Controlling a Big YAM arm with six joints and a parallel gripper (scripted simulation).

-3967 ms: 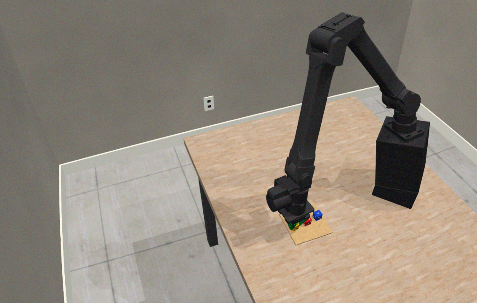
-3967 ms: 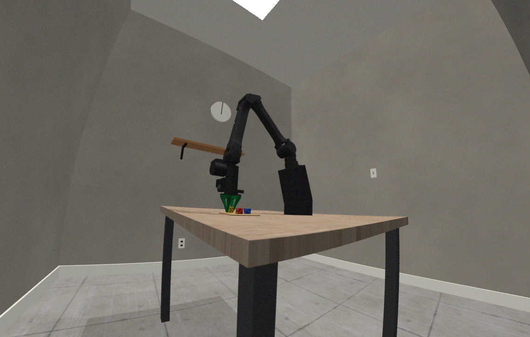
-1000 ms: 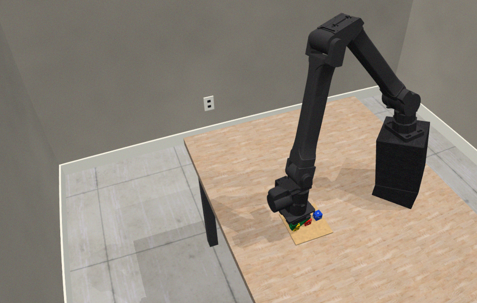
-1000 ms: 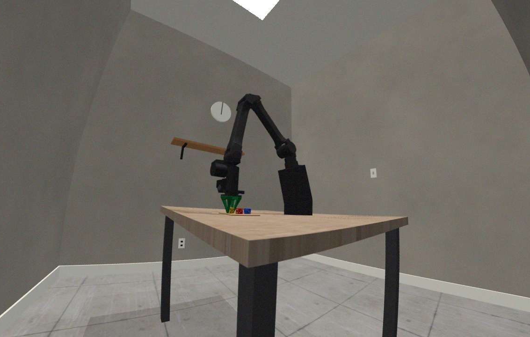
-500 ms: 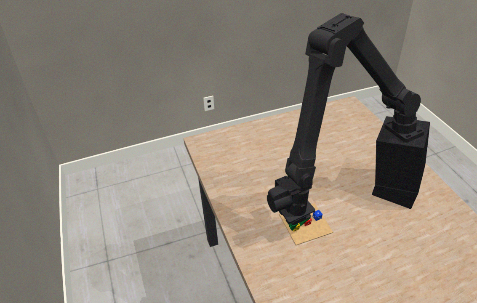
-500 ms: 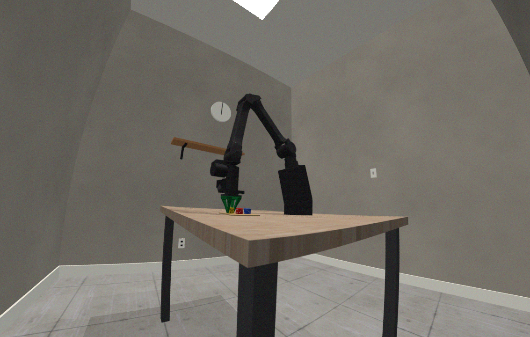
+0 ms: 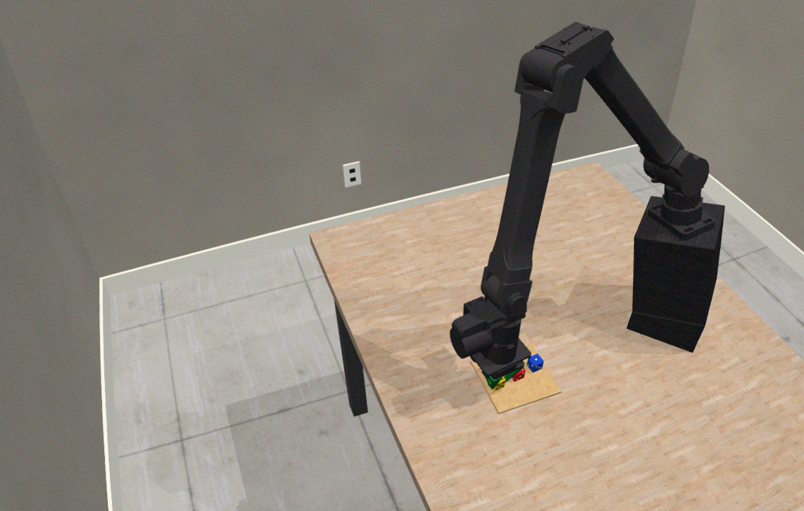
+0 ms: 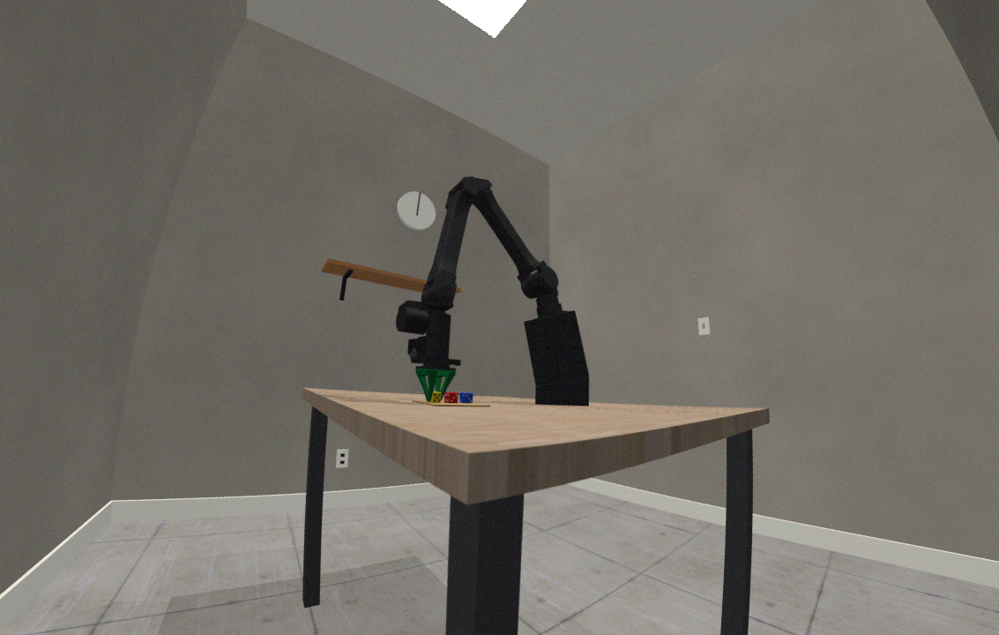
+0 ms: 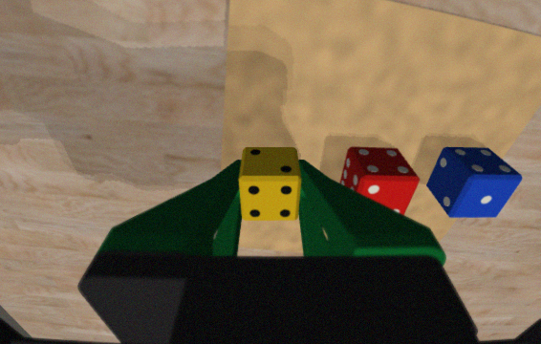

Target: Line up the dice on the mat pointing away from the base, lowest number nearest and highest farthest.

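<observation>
The yellow die lies right at my hand. Also, from my hand: blue die: 9 cm behind, 1 cm to the right; then red die: 5 cm behind; then tan mat: 5 cm behind, 1 cm below.
</observation>
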